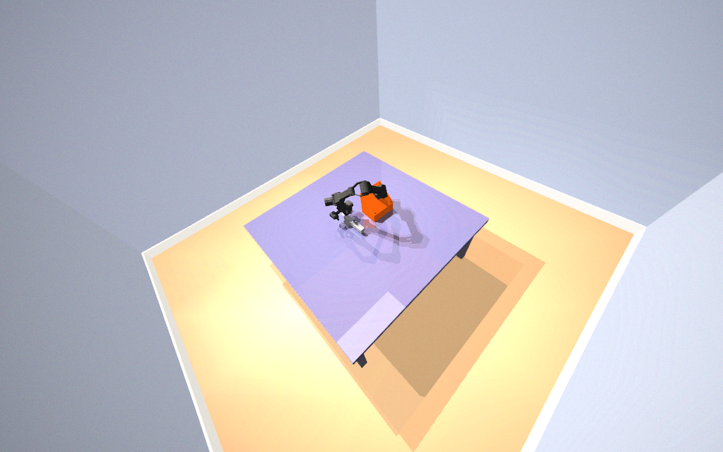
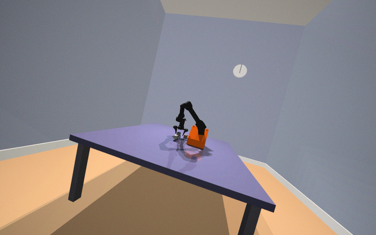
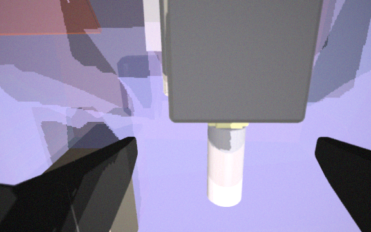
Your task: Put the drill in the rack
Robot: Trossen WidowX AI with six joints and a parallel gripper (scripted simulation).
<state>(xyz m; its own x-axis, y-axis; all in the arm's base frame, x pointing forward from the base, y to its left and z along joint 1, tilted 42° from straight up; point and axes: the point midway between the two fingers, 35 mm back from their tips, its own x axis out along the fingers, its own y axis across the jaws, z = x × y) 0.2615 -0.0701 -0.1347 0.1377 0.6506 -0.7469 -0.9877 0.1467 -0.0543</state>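
The drill is 6 cm to the left of my gripper tip and 2 cm above it. Round my gripper tip: rack (8 cm behind, 4 cm to the right).
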